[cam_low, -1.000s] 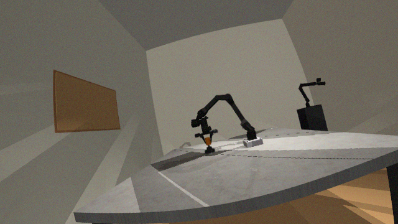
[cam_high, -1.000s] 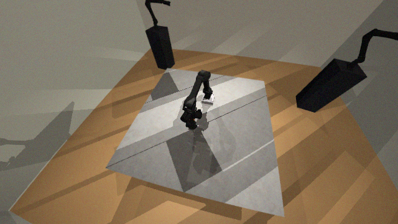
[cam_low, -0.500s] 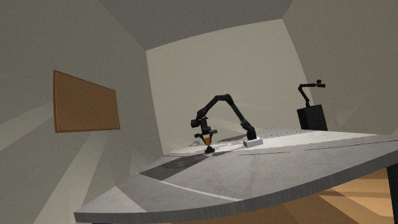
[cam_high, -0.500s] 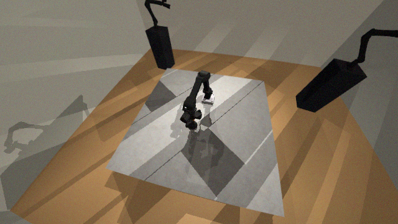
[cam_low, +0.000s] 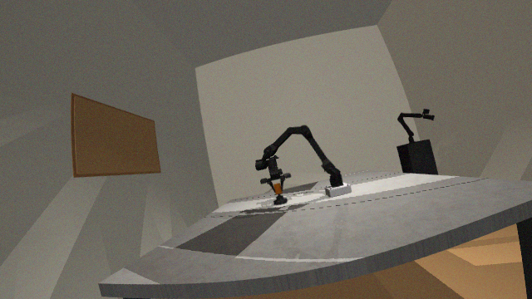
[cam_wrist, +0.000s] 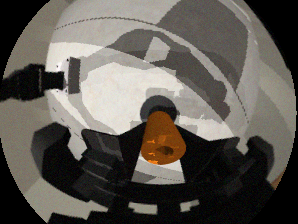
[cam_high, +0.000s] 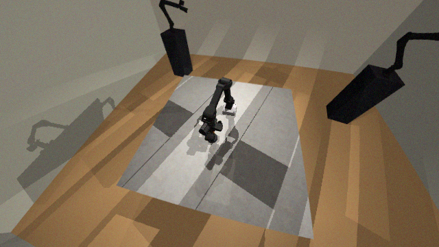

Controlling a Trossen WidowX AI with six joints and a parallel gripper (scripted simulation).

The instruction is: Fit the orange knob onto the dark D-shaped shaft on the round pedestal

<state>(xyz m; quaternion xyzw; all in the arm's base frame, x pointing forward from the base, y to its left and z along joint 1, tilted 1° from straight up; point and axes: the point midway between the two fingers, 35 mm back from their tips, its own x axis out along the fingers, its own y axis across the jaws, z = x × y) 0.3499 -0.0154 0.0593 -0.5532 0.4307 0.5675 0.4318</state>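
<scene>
Right now my gripper tip is 20 mm below the orange knob. Round my gripper tip: dark round pedestal: 40 mm below.
</scene>
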